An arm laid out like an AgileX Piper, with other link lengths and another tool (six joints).
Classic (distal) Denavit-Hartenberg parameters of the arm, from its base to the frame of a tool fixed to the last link. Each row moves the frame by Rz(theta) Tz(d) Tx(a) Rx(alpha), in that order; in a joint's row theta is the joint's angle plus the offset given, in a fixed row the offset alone. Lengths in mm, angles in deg.
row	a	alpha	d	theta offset
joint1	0	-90	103.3	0
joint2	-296.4	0	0	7.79
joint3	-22.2	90	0	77.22
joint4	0	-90	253.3	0
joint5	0	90	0	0
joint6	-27.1	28	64.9	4.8
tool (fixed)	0	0	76.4	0
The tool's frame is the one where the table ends.
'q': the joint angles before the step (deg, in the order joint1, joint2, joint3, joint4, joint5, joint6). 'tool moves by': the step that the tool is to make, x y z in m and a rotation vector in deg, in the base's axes. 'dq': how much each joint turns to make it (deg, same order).
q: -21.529, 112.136, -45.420, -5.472, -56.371, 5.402
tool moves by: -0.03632, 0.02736, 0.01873, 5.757, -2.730, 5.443
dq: -0.001, -9.550, 9.877, -6.912, -2.018, 9.449
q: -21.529, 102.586, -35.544, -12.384, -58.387, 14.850
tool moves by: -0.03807, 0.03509, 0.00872, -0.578, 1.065, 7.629
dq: 0.001, -9.161, 10.163, -8.715, -0.987, 2.935
